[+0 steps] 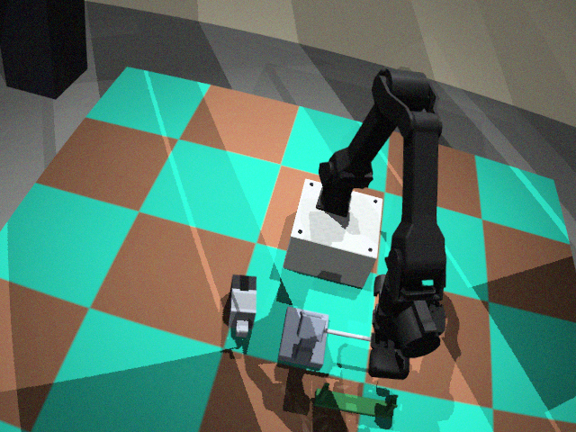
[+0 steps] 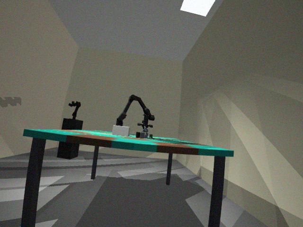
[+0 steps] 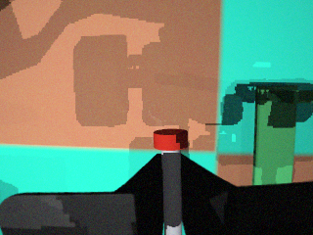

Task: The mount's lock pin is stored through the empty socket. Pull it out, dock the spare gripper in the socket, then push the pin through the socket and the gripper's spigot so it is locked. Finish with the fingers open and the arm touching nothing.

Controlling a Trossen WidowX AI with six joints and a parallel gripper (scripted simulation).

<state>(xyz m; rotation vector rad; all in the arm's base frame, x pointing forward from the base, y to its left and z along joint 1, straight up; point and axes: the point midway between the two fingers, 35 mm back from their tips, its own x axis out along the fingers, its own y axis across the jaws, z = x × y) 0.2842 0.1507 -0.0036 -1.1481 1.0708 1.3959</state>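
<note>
Now: gripper tip 9 cm short of the green holder, 2 cm to the left of it and 4 cm above it. The rest, counted from my gripper tip: grey socket mount: 1 cm ahead, 13 cm to the right, 1 cm below; then spare gripper: 2 cm behind, 26 cm to the right, 3 cm below.
</note>
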